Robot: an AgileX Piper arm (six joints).
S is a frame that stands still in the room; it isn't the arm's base.
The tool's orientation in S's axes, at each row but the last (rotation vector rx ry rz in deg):
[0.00 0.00 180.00]
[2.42 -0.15 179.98]
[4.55 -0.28 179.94]
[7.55 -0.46 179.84]
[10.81 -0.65 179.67]
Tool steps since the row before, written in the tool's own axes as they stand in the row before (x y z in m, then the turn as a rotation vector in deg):
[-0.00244 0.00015 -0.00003 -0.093 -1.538 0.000]
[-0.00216 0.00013 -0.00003 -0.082 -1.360 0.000]
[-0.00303 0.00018 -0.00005 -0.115 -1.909 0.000]
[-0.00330 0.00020 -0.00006 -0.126 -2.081 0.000]
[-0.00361 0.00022 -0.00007 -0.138 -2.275 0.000]
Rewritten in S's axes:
[0.00244 -0.00015 -0.00003 0.093 1.538 0.000]
[0.00216 -0.00013 -0.00009 0.082 1.360 0.000]
[0.00302 -0.00018 -0.00020 0.115 1.909 0.000]
[0.00328 -0.00020 -0.00034 0.126 2.081 0.000]
[0.00358 -0.00022 -0.00050 0.138 2.275 0.000]

